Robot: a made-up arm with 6 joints.
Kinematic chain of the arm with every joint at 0, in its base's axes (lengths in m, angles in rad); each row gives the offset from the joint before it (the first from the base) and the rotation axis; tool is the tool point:
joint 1: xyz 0 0 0.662 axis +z
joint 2: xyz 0.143 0 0 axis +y
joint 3: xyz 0 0 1.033 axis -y
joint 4: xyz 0 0 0.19 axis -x
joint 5: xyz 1.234 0 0 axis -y
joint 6: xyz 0.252 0 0 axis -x
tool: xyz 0 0 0
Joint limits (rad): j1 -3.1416..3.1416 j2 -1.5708..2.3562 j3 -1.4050..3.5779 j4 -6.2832..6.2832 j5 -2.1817..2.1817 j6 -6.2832..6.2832
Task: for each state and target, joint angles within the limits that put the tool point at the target. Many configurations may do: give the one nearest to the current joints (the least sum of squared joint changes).
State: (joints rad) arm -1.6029 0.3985 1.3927 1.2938 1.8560 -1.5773
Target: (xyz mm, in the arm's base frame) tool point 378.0 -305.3 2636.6
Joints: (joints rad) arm -1.1145 0.5570 2.1300 1.3041 2.1396 -1.5773
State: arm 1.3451 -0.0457 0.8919 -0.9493 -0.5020 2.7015
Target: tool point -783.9 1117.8 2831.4
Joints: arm 2.1325 0.3467 1.1899 -1.0122 -0.3245 2.7015
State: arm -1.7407 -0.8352 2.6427 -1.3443 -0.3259 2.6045
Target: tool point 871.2 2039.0 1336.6
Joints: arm -1.9506 -1.0091 1.9297 -1.3387 -0.2182 2.6045
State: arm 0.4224 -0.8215 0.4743 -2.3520 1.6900 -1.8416
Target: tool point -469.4 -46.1 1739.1
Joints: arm -0.1228 -1.5420 -0.3462 -2.6767 1.9882 -1.8416
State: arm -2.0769 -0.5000 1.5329 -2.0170 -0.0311 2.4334
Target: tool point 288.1 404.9 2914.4
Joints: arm -2.1957 -0.7499 0.6519 -2.0201 0.0141 2.4334
